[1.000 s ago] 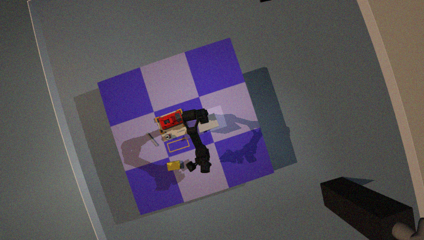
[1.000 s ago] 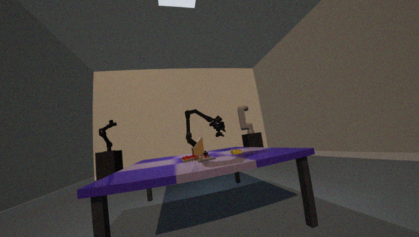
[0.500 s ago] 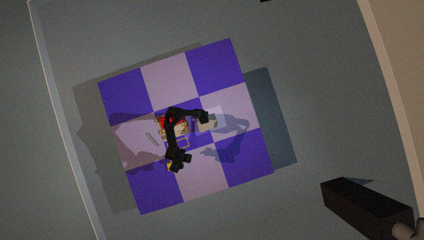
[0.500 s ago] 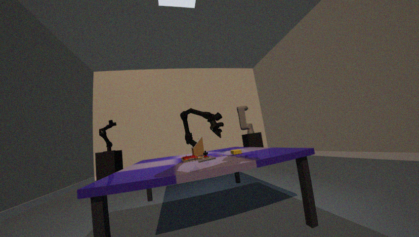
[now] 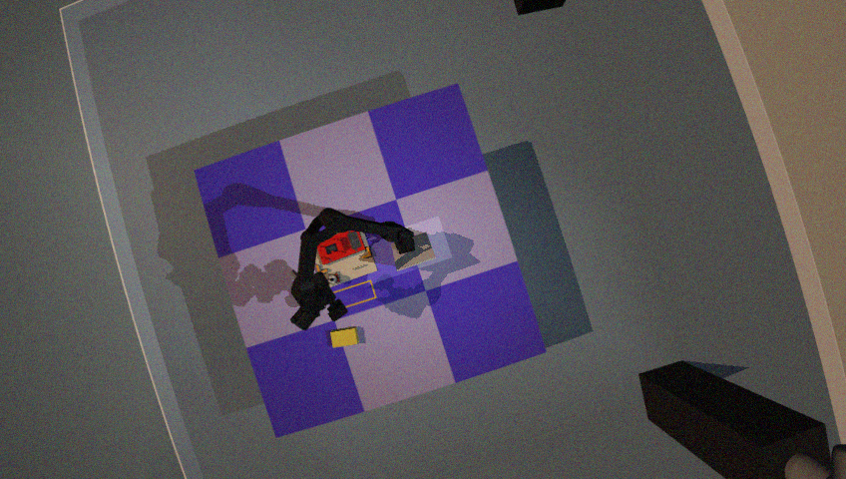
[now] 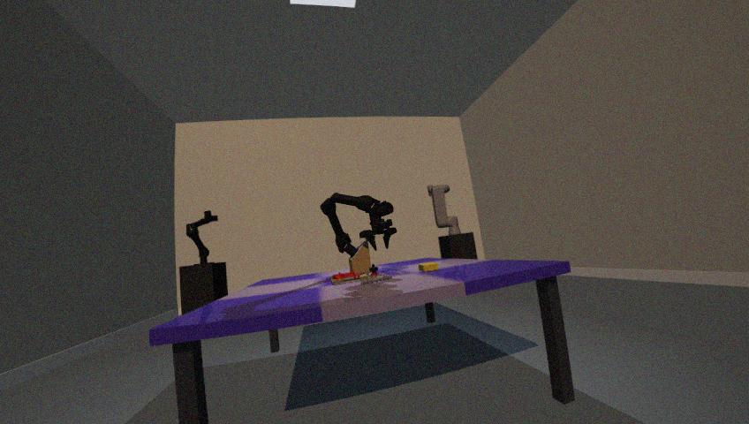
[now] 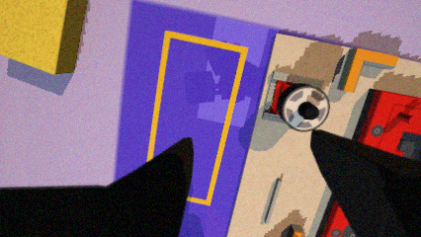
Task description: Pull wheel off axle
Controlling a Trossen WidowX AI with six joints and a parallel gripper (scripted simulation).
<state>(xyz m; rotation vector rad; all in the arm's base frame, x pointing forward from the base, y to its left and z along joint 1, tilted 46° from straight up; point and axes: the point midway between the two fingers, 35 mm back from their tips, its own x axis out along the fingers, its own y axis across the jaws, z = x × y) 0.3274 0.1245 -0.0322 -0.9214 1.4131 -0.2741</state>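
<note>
The wheel lies 90 mm below my gripper tip, 50 mm to the right of it and 10 mm ahead of it. Round my gripper tip: grey rod (170 mm ahead, 120 mm below, 60 mm to the right); yellow block (210 mm to the left, 110 mm below, 30 mm ahead).
</note>
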